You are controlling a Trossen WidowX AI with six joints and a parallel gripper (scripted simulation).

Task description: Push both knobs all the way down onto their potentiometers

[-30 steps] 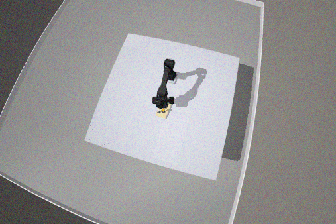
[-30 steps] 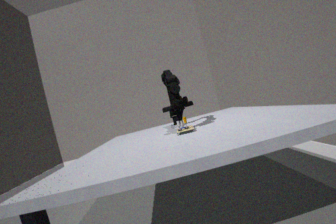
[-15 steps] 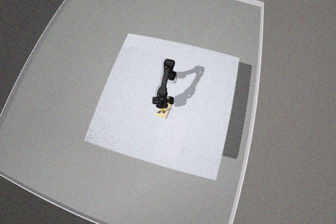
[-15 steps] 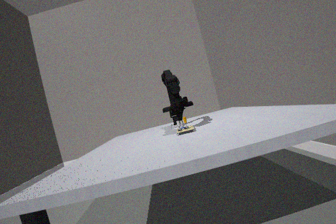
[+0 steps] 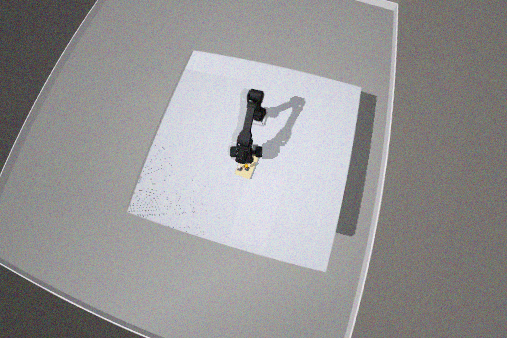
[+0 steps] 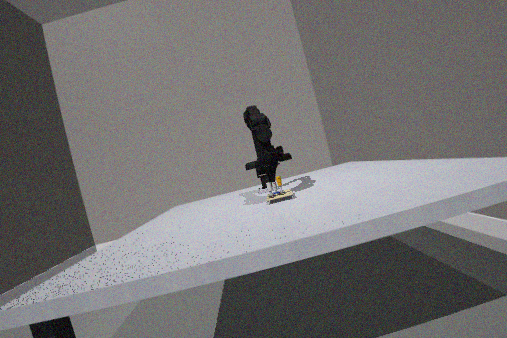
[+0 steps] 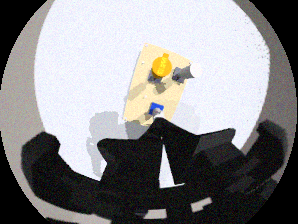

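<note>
My gripper tip is now 3 cm above the blue knob. Also, from my gripper tip: orange knob: 6 cm ahead, 2 cm to the left, 1 cm above.
</note>
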